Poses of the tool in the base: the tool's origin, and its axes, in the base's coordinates. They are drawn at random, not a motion.
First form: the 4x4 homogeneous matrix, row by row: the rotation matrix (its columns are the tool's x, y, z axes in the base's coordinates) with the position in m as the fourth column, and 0 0 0 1 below. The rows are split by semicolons.
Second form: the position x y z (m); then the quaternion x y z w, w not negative. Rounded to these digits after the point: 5 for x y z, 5 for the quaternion.
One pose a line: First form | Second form
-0.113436, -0.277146, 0.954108, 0.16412; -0.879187, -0.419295, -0.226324, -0.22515; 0.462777, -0.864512, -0.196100, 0.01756; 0, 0, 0, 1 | 0.16412, -0.22515, 0.01756, -0.61277, 0.47176, -0.57806, 0.26037
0.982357, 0.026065, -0.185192, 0.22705; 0.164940, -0.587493, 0.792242, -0.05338; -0.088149, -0.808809, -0.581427, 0.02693; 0, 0, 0, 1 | 0.22705, -0.05338, 0.02693, -0.88759, -0.05380, 0.07699, 0.45095
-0.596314, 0.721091, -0.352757, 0.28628; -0.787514, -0.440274, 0.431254, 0.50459; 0.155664, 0.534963, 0.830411, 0.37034; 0, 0, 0, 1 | 0.28628, 0.50459, 0.37034, 0.05820, -0.28532, -0.84661, 0.44548
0.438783, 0.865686, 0.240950, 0.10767; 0.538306, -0.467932, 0.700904, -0.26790; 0.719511, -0.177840, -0.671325, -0.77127; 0, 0, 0, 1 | 0.10767, -0.26790, -0.77127, -0.80281, -0.43721, -0.29909, 0.27364
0.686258, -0.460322, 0.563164, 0.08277; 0.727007, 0.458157, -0.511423, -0.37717; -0.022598, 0.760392, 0.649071, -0.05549; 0, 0, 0, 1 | 0.08277, -0.37717, -0.05549, 0.38047, 0.17523, 0.35520, 0.83569
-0.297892, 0.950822, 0.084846, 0.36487; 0.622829, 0.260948, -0.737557, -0.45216; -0.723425, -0.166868, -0.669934, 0.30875; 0, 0, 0, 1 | 0.36487, -0.45216, 0.30875, 0.52704, 0.74645, -0.30291, 0.27070
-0.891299, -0.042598, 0.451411, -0.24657; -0.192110, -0.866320, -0.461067, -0.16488; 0.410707, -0.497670, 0.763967, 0.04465; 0, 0, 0, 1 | -0.24657, -0.16488, 0.04465, -0.22970, 0.25545, -0.93829, 0.03984
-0.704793, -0.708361, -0.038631, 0.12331; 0.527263, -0.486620, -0.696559, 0.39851; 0.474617, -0.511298, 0.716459, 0.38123; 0, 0, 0, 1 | 0.12331, 0.39851, 0.38123, 0.12784, -0.35416, 0.85262, 0.36230
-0.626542, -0.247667, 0.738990, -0.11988; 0.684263, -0.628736, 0.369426, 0.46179; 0.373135, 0.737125, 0.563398, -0.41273; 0, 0, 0, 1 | -0.11988, 0.46179, -0.41273, 0.33121, 0.32955, 0.83945, 0.27754
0.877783, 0.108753, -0.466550, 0.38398; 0.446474, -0.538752, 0.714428, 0.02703; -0.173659, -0.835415, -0.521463, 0.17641; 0, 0, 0, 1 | 0.38398, 0.02703, 0.17641, -0.85703, -0.16196, 0.18675, 0.45210
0.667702, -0.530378, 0.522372, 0.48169; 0.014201, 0.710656, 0.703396, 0.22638; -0.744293, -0.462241, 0.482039, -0.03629; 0, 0, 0, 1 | 0.48169, 0.22638, -0.03629, -0.34460, 0.37447, 0.16100, 0.84564
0.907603, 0.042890, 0.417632, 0.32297; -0.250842, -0.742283, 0.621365, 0.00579; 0.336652, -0.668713, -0.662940, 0.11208; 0, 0, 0, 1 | 0.32297, 0.00579, 0.11208, -0.91006, 0.05713, -0.20721, 0.35439
